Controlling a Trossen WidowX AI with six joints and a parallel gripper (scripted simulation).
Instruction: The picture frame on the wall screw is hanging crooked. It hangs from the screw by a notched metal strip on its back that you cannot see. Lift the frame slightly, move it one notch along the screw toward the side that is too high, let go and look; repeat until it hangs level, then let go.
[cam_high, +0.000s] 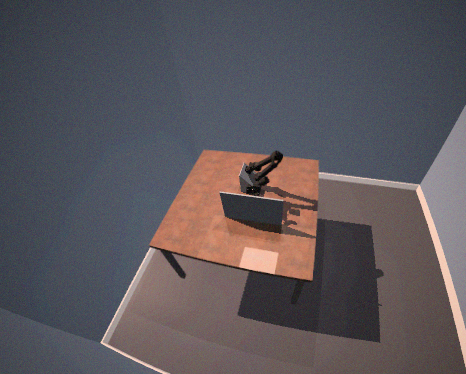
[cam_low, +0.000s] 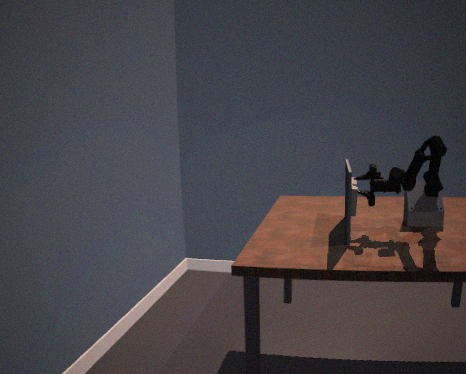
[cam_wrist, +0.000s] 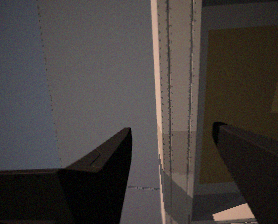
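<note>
The picture frame is 10 mm ahead of my gripper tip, 10 mm to the right of it and 50 mm below it. Also, from my gripper tip: grey wall panel 20 mm ahead, 10 mm to the right, 60 mm below.
</note>
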